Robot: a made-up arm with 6 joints. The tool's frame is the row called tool.
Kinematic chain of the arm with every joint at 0, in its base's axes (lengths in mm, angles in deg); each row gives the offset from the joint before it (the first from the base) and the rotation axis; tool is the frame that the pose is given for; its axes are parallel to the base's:
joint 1: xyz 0 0 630 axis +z
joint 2: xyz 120 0 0 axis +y
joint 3: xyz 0 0 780 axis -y
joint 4: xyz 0 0 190 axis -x
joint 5: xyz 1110 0 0 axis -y
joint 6: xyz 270 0 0 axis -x
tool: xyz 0 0 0
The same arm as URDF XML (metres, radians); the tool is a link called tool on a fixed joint. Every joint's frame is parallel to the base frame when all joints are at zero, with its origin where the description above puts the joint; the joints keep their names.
<robot name="arm">
<link name="base_link"/>
<link name="link1"/>
<link name="link2"/>
<link name="link3"/>
<link name="link4"/>
<link name="link5"/>
<link name="link6"/>
<link name="tool"/>
<joint name="joint 1" type="continuous"><parent link="base_link"/><child link="link1"/><origin xyz="0 0 0.63"/><axis xyz="0 0 1"/></joint>
<joint name="joint 2" type="continuous"><parent link="link1"/><child link="link2"/><origin xyz="0.12 0 0"/><axis xyz="0 1 0"/></joint>
<joint name="joint 3" type="continuous"><parent link="link2"/><child link="link3"/><origin xyz="0 0 0.78"/><axis xyz="0 -1 0"/></joint>
<joint name="joint 4" type="continuous"><parent link="link3"/><child link="link4"/><origin xyz="0 0 0.19"/><axis xyz="-1 0 0"/></joint>
<joint name="joint 5" type="continuous"><parent link="link4"/><child link="link5"/><origin xyz="1.11 0 0"/><axis xyz="0 -1 0"/></joint>
<joint name="joint 6" type="continuous"><parent link="link5"/><child link="link6"/><origin xyz="0.27 0 0"/><axis xyz="-1 0 0"/></joint>
<joint name="tool_fixed" type="fixed"><parent link="link6"/><child link="tool"/><origin xyz="0 0 0"/></joint>
</robot>

